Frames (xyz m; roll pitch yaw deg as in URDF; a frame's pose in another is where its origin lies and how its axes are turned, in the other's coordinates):
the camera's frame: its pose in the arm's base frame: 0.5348 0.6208 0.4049 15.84 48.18 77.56
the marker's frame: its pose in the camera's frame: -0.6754 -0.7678 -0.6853 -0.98 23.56 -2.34
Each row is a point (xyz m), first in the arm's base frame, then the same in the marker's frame.
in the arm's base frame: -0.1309 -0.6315 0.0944
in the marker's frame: 0.2049 0.8079 -0.5485
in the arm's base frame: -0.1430 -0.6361 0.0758
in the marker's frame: 0.2211 0.8141 -0.5631
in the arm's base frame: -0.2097 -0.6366 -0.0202
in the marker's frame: 0.3119 0.8596 -0.6209
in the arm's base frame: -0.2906 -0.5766 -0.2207
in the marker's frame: 0.5213 0.9279 -0.6639
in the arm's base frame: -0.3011 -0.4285 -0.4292
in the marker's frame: 0.7666 0.9686 -0.6034
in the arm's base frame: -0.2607 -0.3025 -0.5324
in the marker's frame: 0.9050 0.9699 -0.5085
